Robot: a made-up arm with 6 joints. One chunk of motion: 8 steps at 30 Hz.
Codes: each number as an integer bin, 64 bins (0 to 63) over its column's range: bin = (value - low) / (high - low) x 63, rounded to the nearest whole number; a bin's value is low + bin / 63 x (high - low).
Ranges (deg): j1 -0.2..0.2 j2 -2.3..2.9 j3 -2.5..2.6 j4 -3..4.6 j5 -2..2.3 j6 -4.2..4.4
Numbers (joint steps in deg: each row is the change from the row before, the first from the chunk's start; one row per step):
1: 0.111 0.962 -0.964 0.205 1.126 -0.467
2: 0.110 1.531 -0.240 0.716 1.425 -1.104
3: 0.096 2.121 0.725 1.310 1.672 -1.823
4: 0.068 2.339 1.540 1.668 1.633 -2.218
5: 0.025 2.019 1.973 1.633 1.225 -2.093
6: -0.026 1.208 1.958 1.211 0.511 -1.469
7: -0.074 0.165 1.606 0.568 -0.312 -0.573
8: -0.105 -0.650 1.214 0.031 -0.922 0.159
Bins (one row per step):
1: 49 40 19 27 46 27
2: 49 46 28 31 50 23
3: 47 54 40 36 54 17
4: 42 56 50 39 53 15
5: 35 52 55 38 47 15
6: 27 43 55 35 37 20
7: 20 30 51 30 25 27
8: 15 20 46 25 16 32

